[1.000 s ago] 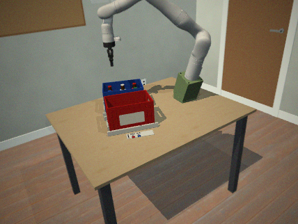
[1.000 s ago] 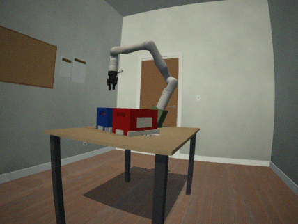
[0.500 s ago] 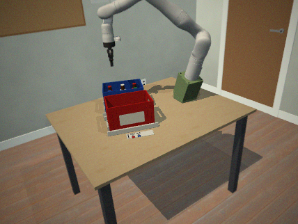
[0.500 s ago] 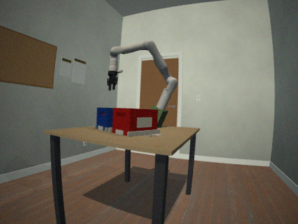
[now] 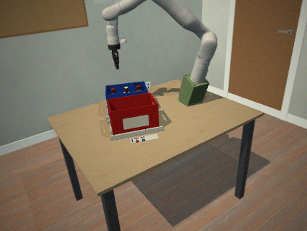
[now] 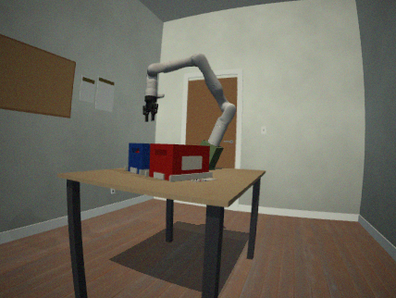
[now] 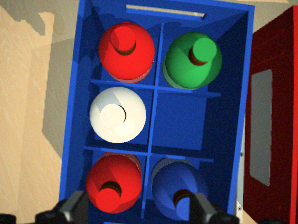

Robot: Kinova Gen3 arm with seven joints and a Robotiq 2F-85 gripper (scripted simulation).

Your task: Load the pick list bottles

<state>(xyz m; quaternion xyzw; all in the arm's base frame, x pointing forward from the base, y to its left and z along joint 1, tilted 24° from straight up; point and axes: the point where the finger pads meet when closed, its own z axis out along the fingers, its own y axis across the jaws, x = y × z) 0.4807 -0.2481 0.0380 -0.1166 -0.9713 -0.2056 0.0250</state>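
Right now my hand is 5 cm past the white-label bottle, 2 cm to the left of it and 24 cm above it. The rest, counted from my hand: blue crate (4 cm behind, 2 cm to the left, 24 cm below); green-label bottle (10 cm behind, 9 cm to the left, 24 cm below); blue-label bottle (6 cm ahead, 4 cm to the left, 24 cm below).
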